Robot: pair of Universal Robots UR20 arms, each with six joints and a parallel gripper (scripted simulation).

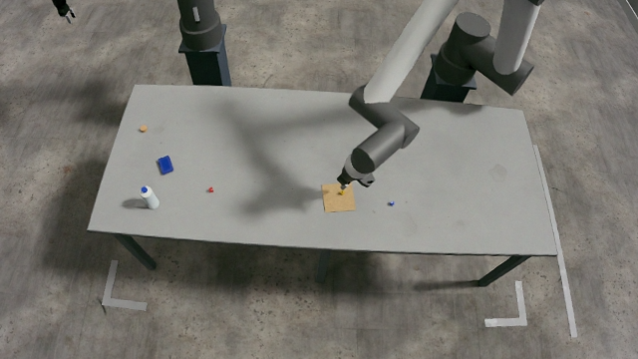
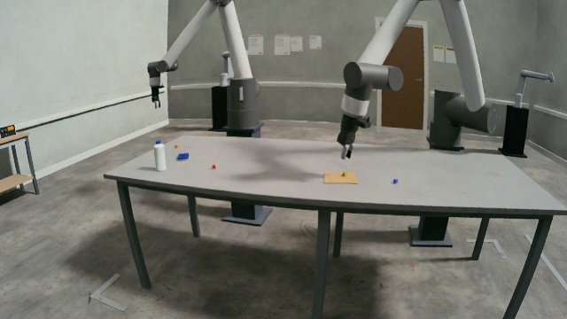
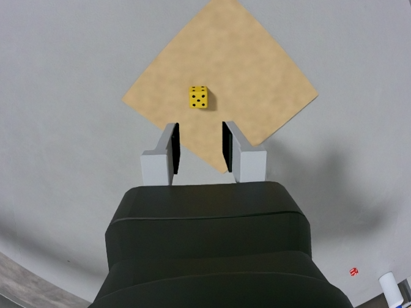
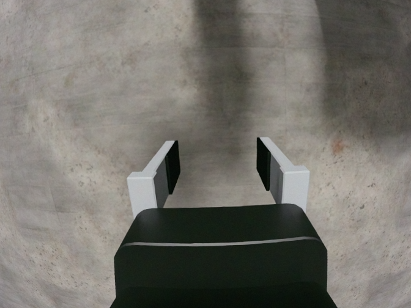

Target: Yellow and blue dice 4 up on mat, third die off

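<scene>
The yellow die is 1 cm to the right of my left hand and 9 cm below it. Round my left hand: red die (8 cm ahead, 60 cm to the right, 9 cm below); blue die (1 cm ahead, 23 cm to the left, 9 cm below); tan mat (2 cm ahead, 2 cm to the right, 10 cm below).
</scene>
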